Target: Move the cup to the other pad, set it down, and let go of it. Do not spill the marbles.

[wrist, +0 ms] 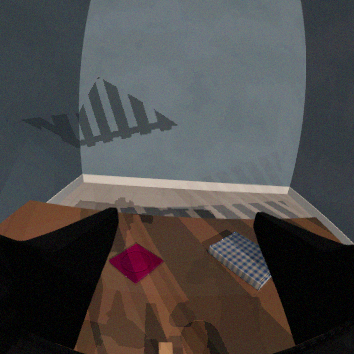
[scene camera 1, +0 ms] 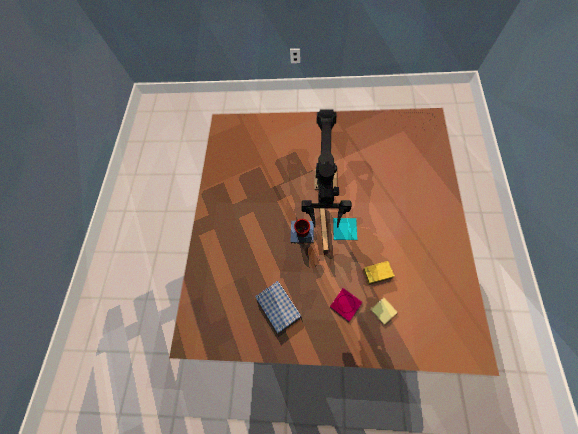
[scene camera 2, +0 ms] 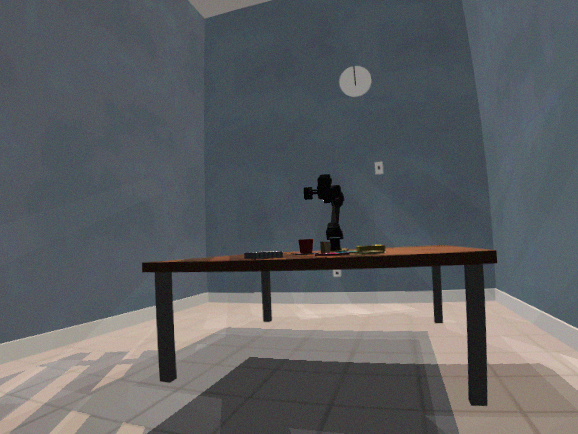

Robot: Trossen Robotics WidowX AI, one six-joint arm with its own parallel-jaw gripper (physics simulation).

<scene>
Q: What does my gripper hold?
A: Nothing.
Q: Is my gripper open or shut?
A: Open.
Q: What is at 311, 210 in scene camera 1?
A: My gripper.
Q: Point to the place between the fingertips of my gripper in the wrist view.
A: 187, 218
</scene>
